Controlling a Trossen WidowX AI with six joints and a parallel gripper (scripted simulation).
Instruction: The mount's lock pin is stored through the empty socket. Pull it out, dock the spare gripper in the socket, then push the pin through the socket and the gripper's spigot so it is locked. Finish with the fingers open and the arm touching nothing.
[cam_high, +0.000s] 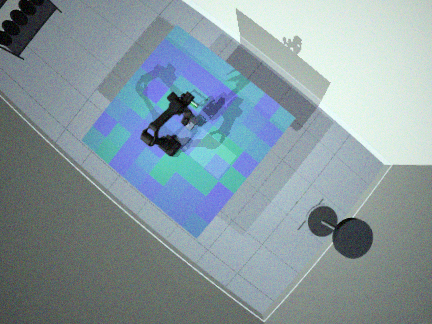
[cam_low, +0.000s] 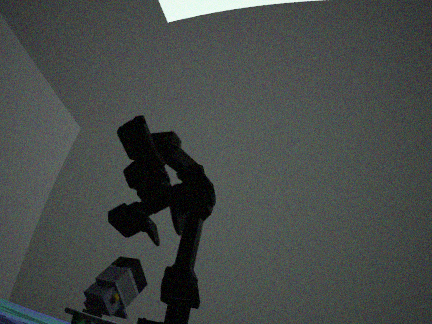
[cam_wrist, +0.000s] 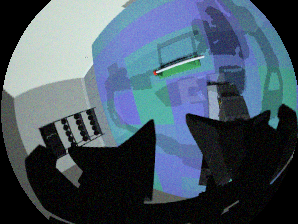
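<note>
My gripper tip is now 10 cm short of the green upright piece and 18 cm above it. The rest, counted from my gripper tip: spare gripper 5 cm behind, 9 cm to the right, 8 cm below; then mount 3 cm behind, 9 cm to the right, 15 cm below.
</note>
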